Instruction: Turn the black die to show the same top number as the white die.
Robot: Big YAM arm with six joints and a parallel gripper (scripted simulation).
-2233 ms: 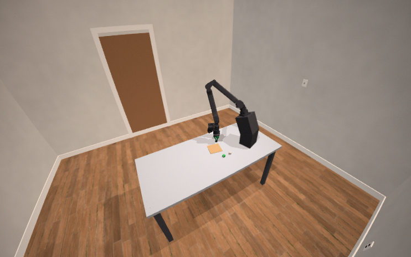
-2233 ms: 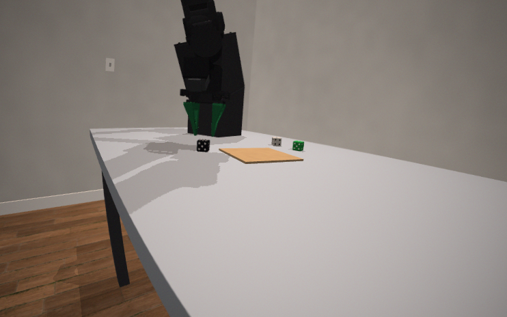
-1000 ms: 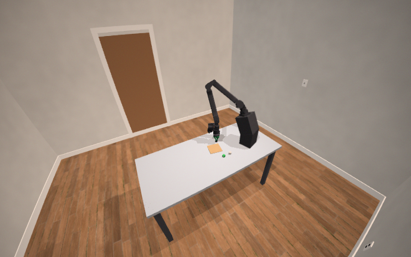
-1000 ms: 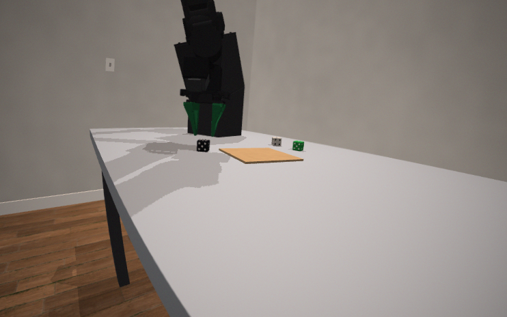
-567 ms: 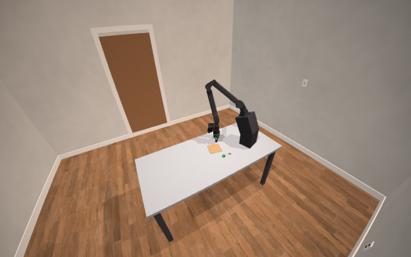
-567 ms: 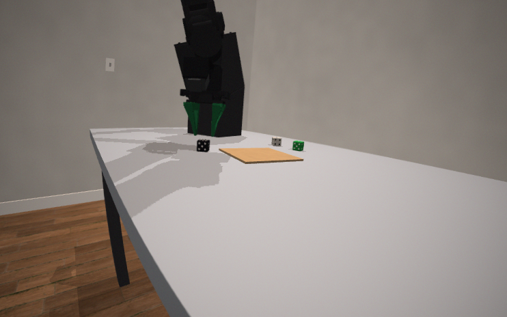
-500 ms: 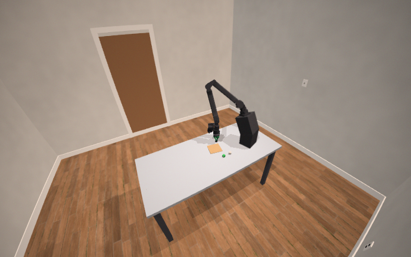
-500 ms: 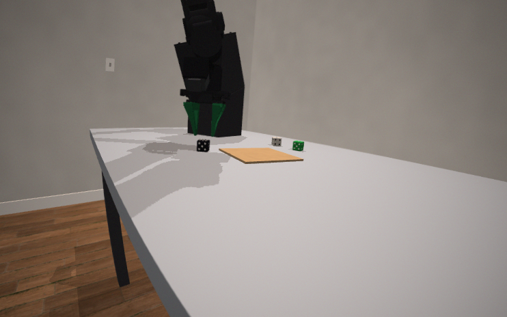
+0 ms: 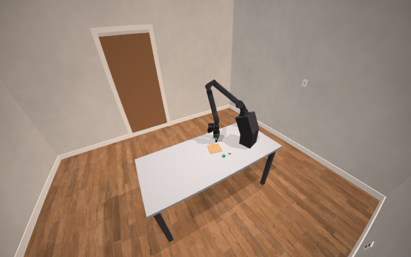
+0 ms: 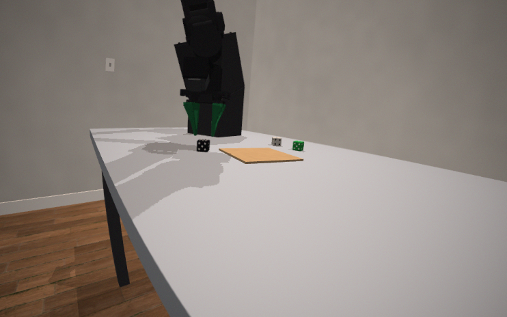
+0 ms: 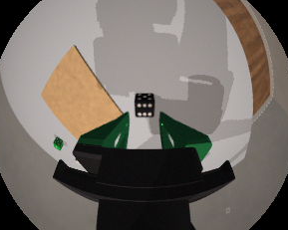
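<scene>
My gripper is now 3 cm above the black die. Also, from my hand: tan mat 7 cm ahead, 10 cm to the left, 4 cm below; then green die 3 cm ahead, 26 cm to the left, 3 cm below; then white die 5 cm behind, 25 cm to the left, 3 cm below.
</scene>
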